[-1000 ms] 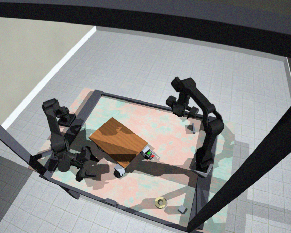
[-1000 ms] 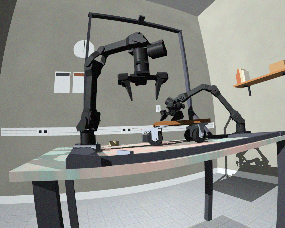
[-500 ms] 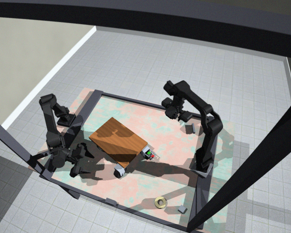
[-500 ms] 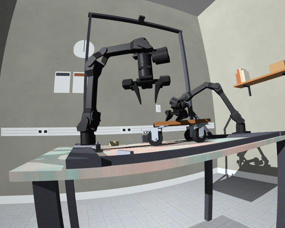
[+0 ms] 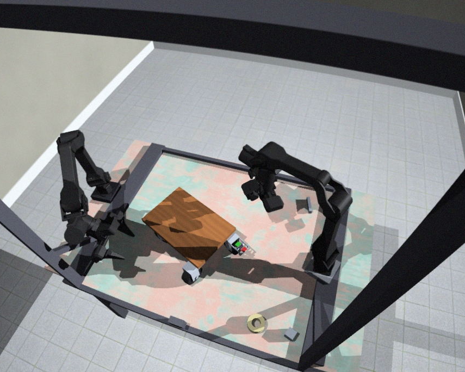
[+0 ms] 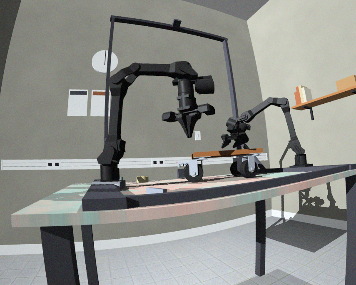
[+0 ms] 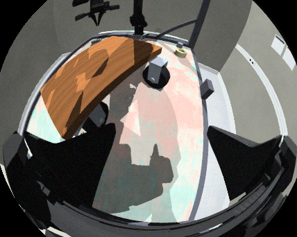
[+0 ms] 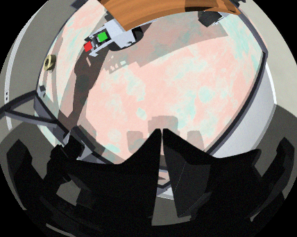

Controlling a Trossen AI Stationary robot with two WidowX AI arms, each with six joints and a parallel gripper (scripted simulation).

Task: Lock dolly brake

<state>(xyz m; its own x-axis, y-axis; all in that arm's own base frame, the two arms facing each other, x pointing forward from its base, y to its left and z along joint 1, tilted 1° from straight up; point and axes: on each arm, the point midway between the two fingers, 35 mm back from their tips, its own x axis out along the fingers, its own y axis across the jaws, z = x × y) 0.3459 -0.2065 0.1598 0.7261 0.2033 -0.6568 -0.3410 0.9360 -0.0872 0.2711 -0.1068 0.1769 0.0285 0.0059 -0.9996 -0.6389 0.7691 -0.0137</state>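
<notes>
Right now my right hand is 17 cm past the brake pedal, 12 cm above it and 3 cm to the right of it.
</notes>
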